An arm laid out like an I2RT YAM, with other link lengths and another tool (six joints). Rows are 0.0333 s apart.
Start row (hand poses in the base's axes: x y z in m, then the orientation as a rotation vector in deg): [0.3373, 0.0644, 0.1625, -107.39, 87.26, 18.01]
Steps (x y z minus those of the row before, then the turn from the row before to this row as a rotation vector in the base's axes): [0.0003, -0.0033, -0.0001, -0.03, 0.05, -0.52]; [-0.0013, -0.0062, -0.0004, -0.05, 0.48, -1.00]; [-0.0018, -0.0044, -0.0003, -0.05, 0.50, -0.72]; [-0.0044, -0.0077, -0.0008, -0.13, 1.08, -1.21]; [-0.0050, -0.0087, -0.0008, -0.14, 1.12, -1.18]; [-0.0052, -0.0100, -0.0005, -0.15, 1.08, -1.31]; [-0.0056, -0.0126, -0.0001, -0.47, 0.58, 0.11]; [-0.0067, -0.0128, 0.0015, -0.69, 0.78, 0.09]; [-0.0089, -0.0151, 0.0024, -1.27, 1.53, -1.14]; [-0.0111, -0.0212, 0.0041, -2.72, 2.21, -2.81]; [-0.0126, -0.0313, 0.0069, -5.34, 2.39, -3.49]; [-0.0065, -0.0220, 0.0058, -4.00, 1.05, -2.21]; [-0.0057, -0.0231, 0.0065, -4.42, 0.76, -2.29]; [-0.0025, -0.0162, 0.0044, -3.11, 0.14, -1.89]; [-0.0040, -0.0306, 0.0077, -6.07, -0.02, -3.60]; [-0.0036, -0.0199, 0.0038, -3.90, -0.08, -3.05]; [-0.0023, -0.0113, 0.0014, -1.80, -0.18, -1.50]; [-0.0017, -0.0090, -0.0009, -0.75, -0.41, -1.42]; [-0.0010, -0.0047, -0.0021, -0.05, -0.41, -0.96]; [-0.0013, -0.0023, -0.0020, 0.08, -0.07, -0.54]
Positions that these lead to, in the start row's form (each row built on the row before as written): [0.3376, 0.0611, 0.1624, -106.99, 87.77, 17.80]; [0.3363, 0.0549, 0.1620, -106.26, 89.00, 17.78]; [0.3345, 0.0505, 0.1617, -105.75, 89.99, 17.90]; [0.3301, 0.0428, 0.1609, -104.95, 91.83, 18.30]; [0.3251, 0.0341, 0.1601, -104.16, 93.67, 18.75]; [0.3199, 0.0241, 0.1596, -103.24, 95.59, 19.09]; [0.3143, 0.0115, 0.1595, -103.75, 96.11, 19.33]; [0.3076, -0.0013, 0.1610, -104.42, 96.88, 19.58]; [0.2987, -0.0164, 0.1634, -104.47, 99.48, 19.57]; [0.2876, -0.0376, 0.1675, -104.00, 104.66, 18.34]; [0.2750, -0.0689, 0.1744, -104.45, 111.79, 14.65]; [0.2685, -0.0909, 0.1802, -104.87, 116.27, 11.17]; [0.2628, -0.1140, 0.1867, -105.24, 120.77, 6.84]; [0.2603, -0.1302, 0.1911, -104.97, 123.88, 3.26]; [0.2563, -0.1608, 0.1988, -104.16, 129.53, -4.19]; [0.2527, -0.1807, 0.2026, -102.56, 133.67, -9.31]; [0.2504, -0.1920, 0.2040, -101.57, 135.52, -11.85]; [0.2487, -0.2010, 0.2031, -100.05, 136.79, -13.30]; [0.2477, -0.2057, 0.2010, -98.75, 137.41, -13.83]; [0.2464, -0.2080, 0.1990, -98.05, 137.83, -13.86]
